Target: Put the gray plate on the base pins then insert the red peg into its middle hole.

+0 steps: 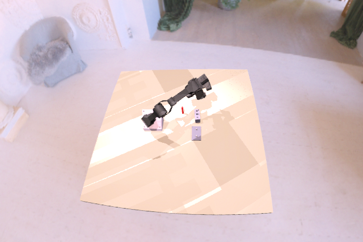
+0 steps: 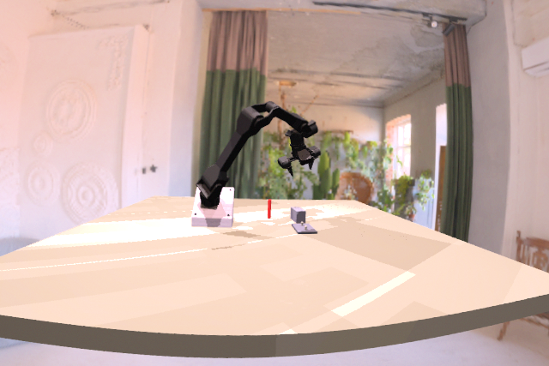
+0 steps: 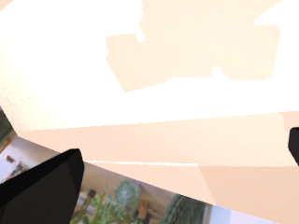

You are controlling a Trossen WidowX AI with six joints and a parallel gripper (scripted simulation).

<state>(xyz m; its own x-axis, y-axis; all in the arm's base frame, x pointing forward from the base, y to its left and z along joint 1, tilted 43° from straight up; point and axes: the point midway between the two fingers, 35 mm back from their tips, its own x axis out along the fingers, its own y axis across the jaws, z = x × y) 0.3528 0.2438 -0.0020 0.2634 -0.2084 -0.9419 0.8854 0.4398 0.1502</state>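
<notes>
My gripper tip is 16 cm above the gray plate, 10 cm to the left of it and 2 cm past it. Also, from my gripper tip: base (24 cm to the right, 19 cm below, 2 cm behind); then red peg (16 cm below, 14 cm behind, 6 cm to the right).
</notes>
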